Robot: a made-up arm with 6 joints.
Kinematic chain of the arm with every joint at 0, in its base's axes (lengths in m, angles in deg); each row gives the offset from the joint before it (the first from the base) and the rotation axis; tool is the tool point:
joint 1: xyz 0 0 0.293 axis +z
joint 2: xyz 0 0 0 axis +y
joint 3: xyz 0 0 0.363 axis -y
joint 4: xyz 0 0 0 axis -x
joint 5: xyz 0.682 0 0 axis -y
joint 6: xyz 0 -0.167 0 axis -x
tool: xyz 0 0 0
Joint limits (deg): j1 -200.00..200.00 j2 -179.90..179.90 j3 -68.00..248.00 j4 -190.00..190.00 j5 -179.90..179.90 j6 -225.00..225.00
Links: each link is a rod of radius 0.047 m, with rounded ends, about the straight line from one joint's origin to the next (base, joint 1, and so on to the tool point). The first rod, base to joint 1, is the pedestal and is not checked.
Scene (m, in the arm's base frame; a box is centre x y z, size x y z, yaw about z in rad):
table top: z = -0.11
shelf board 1: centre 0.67 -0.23 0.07 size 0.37 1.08 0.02 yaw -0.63
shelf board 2: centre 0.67 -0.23 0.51 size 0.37 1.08 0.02 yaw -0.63
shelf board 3: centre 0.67 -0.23 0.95 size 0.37 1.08 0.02 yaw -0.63
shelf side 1: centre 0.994 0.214 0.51 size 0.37 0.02 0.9 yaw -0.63
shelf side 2: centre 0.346 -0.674 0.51 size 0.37 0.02 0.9 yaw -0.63
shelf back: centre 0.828 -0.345 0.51 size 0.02 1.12 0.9 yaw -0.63
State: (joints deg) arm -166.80 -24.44 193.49 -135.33 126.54 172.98
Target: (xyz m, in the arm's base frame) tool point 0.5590 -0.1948 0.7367
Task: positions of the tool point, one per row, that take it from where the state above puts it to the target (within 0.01 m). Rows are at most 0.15 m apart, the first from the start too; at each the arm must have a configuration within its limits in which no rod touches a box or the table.
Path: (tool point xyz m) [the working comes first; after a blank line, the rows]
Joints at the target: -186.83 16.92 197.93 -139.46 126.54 172.98
Straight joint move there: touches shelf board 2.

1: 0.6962 0.1324 0.3061
2: 0.6171 0.1889 0.3063
3: 0.5347 0.2275 0.2968
4: 0.5356 0.1664 0.4268
5: 0.5034 0.0955 0.5474
6: 0.4384 0.0243 0.6525
7: 0.3443 -0.0383 0.7367
8: 0.4112 -0.0736 0.7551
9: 0.4853 -0.1249 0.7561
10: 0.5590 -0.1948 0.7368

